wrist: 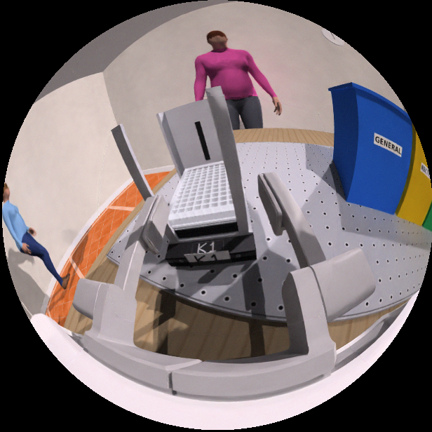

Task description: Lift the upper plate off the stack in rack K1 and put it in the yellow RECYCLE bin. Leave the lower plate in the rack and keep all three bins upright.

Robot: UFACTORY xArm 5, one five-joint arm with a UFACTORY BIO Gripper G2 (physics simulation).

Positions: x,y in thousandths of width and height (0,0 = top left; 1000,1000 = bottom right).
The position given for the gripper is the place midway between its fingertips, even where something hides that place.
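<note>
A white gridded plate (469,457) can be seen in the scene, and so can the gripper (485,446).
</note>
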